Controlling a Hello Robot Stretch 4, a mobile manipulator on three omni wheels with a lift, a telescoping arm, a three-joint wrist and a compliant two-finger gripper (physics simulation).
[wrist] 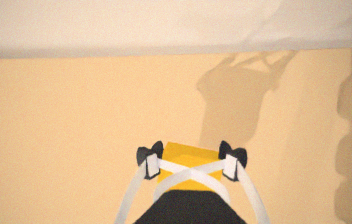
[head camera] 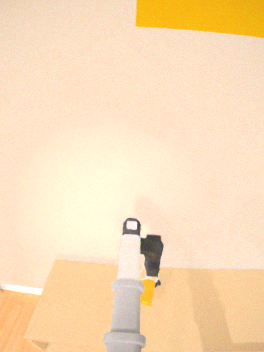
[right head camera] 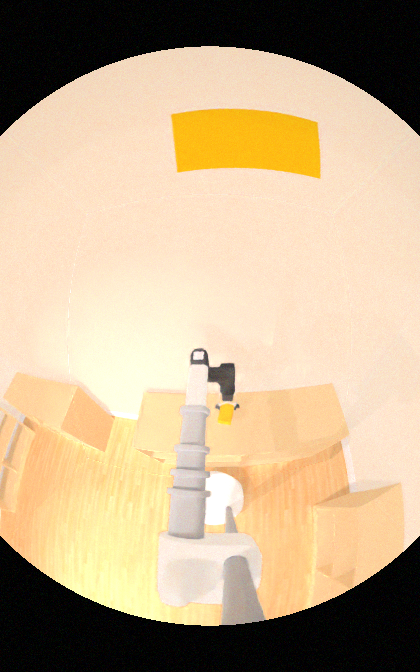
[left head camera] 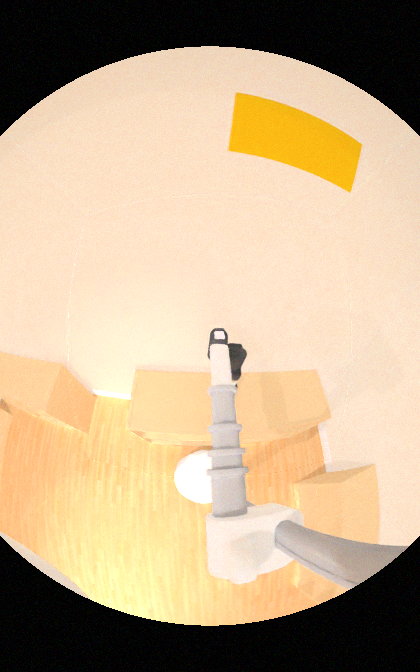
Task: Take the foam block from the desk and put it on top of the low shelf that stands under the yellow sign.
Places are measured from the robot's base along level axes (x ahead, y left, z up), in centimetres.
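Pixels of known places: gripper, fingertip midpoint: [wrist: 190, 153] [head camera: 147, 284].
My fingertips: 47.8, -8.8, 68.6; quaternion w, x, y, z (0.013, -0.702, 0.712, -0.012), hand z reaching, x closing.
Note:
Behind a point stands the place of what it marks, as x, y, z.
My gripper [head camera: 149, 282] @[47.8, -8.8, 68.6] [right head camera: 227, 406] [wrist: 190, 153] @[47.8, -8.8, 68.6] is shut on the yellow foam block [head camera: 147, 294] @[41.9, -8.4, 72.5] [right head camera: 225, 416] [wrist: 180, 150] @[48.6, -7.7, 71.6], with one black fingertip on each side of it. The low shelf [head camera: 90, 300] @[42.8, 17.7, 58.2] [left head camera: 170, 400] [right head camera: 165, 420] [wrist: 75, 110] @[53.1, 11.1, 58.2] is light wood and stands against the wall. The block hangs above its top, apart from the shadow in the wrist view. The yellow sign [head camera: 200, 15] @[64.6, -13.9, 165.2] [left head camera: 295, 140] [right head camera: 247, 142] is on the wall above and somewhat right of the gripper. In the left head view the arm hides the block. I cannot tell which furniture is the desk.
Another wooden unit [left head camera: 72, 400] [right head camera: 90, 420] stands left of the low shelf, and a further one [left head camera: 345, 505] [right head camera: 365, 525] stands at the right. The wall is directly behind the shelf. A white round shape [left head camera: 192, 477] [right head camera: 225, 497] is below the arm.

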